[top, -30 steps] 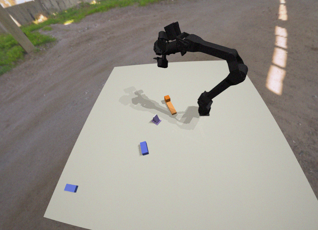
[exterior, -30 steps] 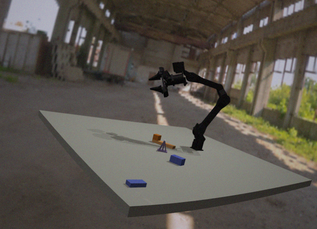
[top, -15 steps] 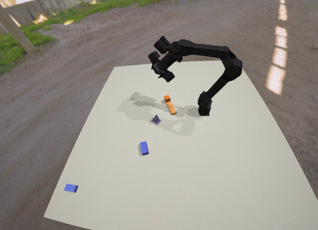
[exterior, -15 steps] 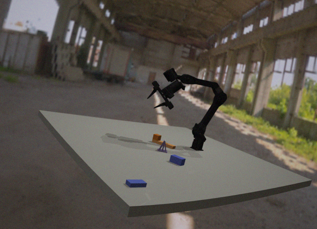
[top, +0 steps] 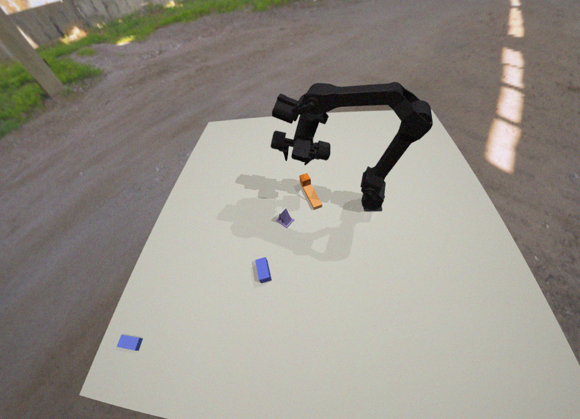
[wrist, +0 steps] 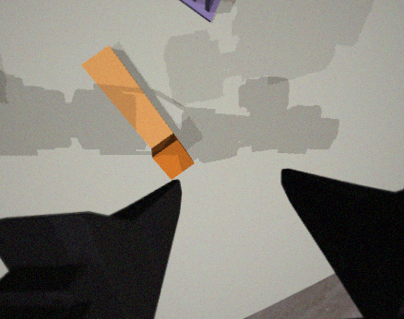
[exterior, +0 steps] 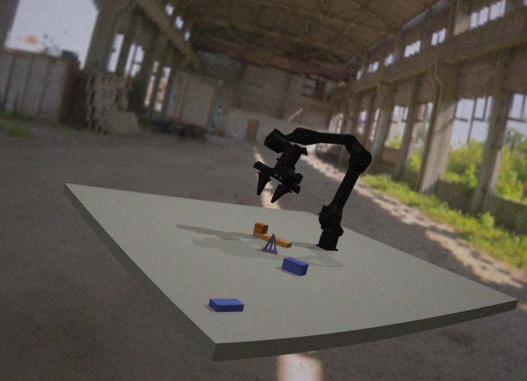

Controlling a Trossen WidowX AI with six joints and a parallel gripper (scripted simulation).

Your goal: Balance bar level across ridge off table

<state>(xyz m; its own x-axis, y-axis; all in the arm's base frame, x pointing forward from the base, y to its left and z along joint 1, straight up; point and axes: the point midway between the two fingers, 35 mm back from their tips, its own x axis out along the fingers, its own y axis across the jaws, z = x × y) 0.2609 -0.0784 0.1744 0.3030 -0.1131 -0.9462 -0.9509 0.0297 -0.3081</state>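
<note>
My gripper tip is 40 mm past the orange bar, 10 mm to the right of it and 120 mm above it. Also, from my gripper tip: blue block: 90 mm ahead, 340 mm to the left, 130 mm below.
</note>
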